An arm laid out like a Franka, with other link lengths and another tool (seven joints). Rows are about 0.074 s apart.
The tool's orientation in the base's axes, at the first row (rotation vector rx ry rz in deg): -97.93 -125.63 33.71
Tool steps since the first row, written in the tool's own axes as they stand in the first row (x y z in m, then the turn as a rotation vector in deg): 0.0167 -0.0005 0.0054 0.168 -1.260 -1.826; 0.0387 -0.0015 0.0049 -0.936 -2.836 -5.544; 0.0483 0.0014 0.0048 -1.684 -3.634 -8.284; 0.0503 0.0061 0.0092 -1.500 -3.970 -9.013; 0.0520 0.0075 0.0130 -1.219 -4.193 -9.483; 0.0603 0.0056 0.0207 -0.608 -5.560 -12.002; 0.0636 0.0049 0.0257 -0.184 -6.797 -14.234; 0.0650 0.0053 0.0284 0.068 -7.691 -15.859; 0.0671 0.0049 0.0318 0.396 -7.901 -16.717; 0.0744 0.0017 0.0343 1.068 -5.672 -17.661; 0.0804 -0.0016 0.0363 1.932 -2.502 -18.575; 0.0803 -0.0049 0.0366 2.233 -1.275 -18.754
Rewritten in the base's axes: -0.0071 0.0153 -0.0047 -0.247 0.146 2.206; -0.0132 0.0365 -0.0041 0.446 -0.752 6.236; -0.0131 0.0464 -0.0056 1.248 -1.274 9.027; -0.0116 0.0488 -0.0118 1.261 -1.068 9.824; -0.0127 0.0502 -0.0158 1.224 -0.779 10.339; -0.0200 0.0568 -0.0217 1.104 -0.133 13.195; -0.0237 0.0592 -0.0258 1.004 0.320 15.739; -0.0250 0.0602 -0.0284 0.951 0.596 17.590; -0.0275 0.0617 -0.0312 1.096 0.986 18.436; -0.0332 0.0678 -0.0319 3.261 2.229 18.155; -0.0384 0.0727 -0.0321 6.160 3.851 17.385; -0.0413 0.0718 -0.0307 7.209 4.423 16.935
